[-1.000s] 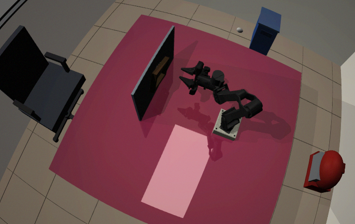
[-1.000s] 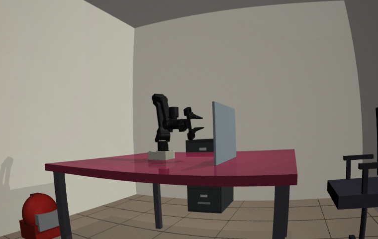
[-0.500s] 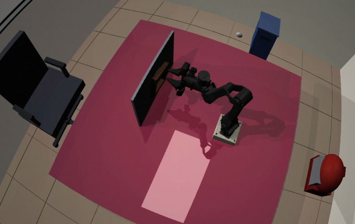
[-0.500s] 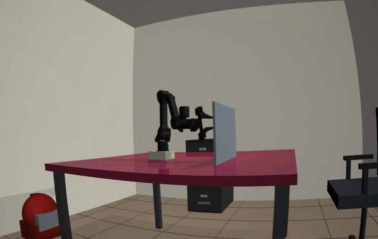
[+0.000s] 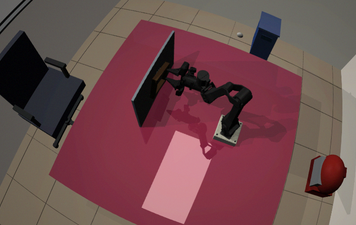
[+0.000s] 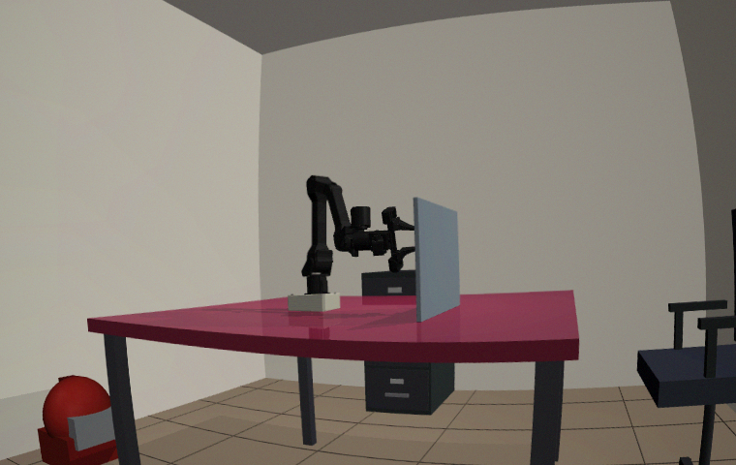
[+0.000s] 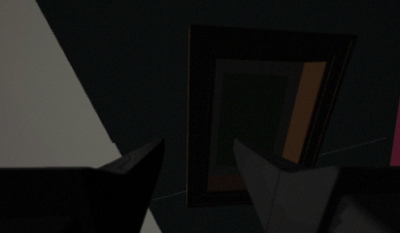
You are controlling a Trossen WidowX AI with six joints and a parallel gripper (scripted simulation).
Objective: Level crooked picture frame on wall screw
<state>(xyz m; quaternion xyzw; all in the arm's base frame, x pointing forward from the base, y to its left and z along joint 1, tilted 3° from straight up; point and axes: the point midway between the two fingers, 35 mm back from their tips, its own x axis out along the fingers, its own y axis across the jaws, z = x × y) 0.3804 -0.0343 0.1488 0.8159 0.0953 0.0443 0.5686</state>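
My gripper tip is 5 cm above the brown wooden picture frame, 3 cm short of it and 2 cm to the right of it. The rest, counted from my gripper tip: wall panel: 6 cm below, 5 cm ahead, 2 cm to the left.
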